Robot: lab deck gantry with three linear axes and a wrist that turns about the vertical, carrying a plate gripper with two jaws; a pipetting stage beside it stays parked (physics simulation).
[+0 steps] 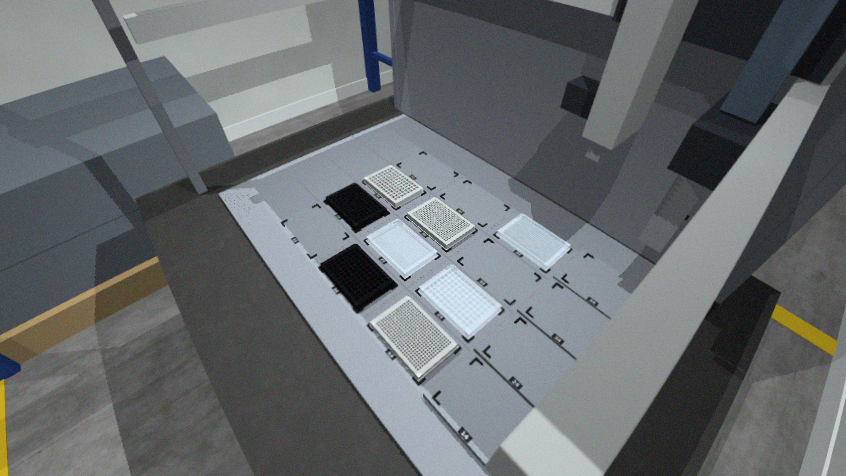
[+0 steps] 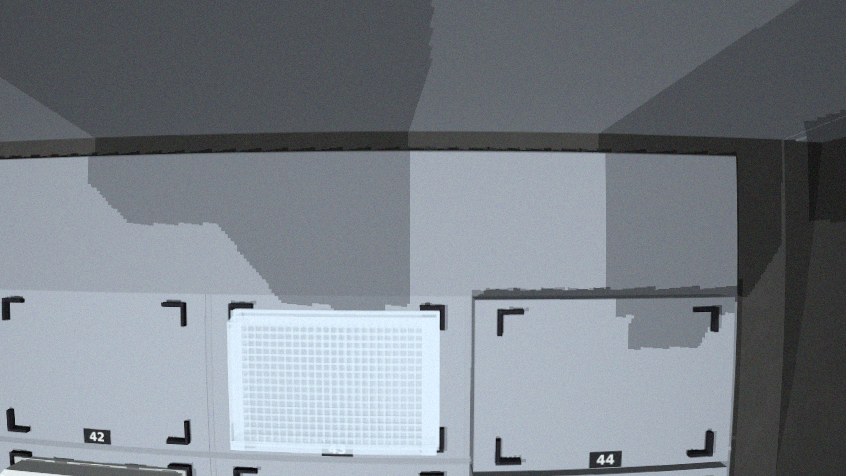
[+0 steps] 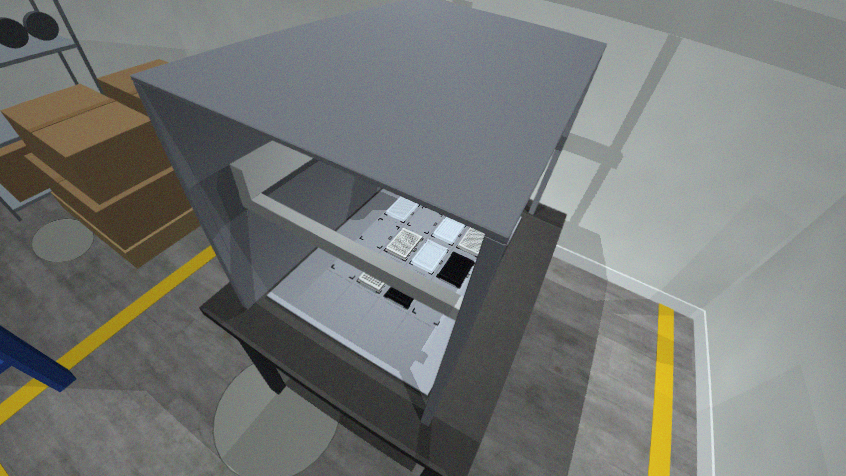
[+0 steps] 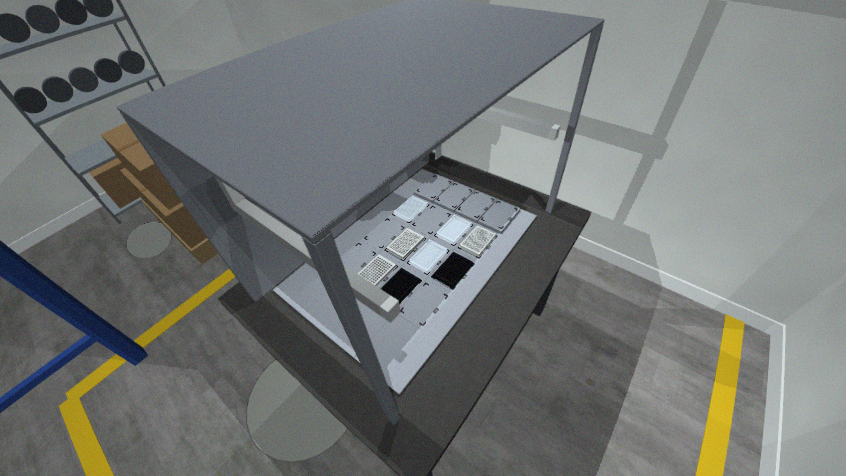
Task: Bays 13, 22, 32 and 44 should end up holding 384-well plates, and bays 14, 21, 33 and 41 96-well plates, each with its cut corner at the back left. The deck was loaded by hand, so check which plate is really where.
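Pixels of known places: gripper, fingertip midpoint: (image 1: 663,228); robot's base, origin of the base link: (image 1: 282,223) (image 3: 437,324) (image 4: 422,324).
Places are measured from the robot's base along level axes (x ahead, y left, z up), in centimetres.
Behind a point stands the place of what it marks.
Fine-grid, 384-well-looking plates are cream in bay 13 (image 1: 414,337) {x 39.8, y 4.1, z 1.0 cm} (image 4: 478,239) {x 39.2, y 4.1, z 1.4 cm}, clear in bay 22 (image 1: 402,247) {x 23.7, y 14.6, z 1.4 cm} (image 4: 428,255) {x 22.7, y 14.8, z 1.1 cm}, cream in bay 32 (image 1: 440,222) {x 23.3, y 25.2, z 1.2 cm} (image 3: 404,243) {x 22.2, y 25.3, z 1.4 cm} and clear in bay 43 (image 1: 533,239) {x 39.5, y 35.9, z 1.4 cm} (image 2: 334,381) {x 39.3, y 36.5, z 0.8 cm}. Coarser, 96-well-looking plates are black in bay 12 (image 1: 357,275) {x 23.6, y 4.0, z 1.5 cm} and bay 21 (image 1: 356,206) {x 7.4, y 14.6, z 1.2 cm}, clear in bay 23 (image 1: 460,301) {x 40.0, y 14.4, z 1.4 cm} and cream in bay 31 (image 1: 393,185) {x 7.2, y 25.1, z 1.5 cm}; the black grids are hard to read. The bay 43 plate's cut corner seems at the back left; the others are too small to tell. Bays 14, 33, 41 and 44 (image 2: 603,384) {x 55.3, y 36.5, z 1.5 cm} hold no plate. The gripper jaws do not show.
A pale vertical column (image 1: 638,76) {x 47.0, y 33.0, z 37.8 cm} and dark carriage blocks (image 1: 715,148) hang over the back right. A pale beam (image 1: 668,284) {x 61.6, y 2.8, z 40.0 cm} (image 3: 354,251) {x -17.2, y 16.1, z 40.0 cm} crosses above the deck. Posts and a roof (image 3: 378,100) {x -10.1, y 15.5, z 69.1 cm} (image 4: 366,106) {x -2.7, y 4.6, z 69.1 cm} enclose it.
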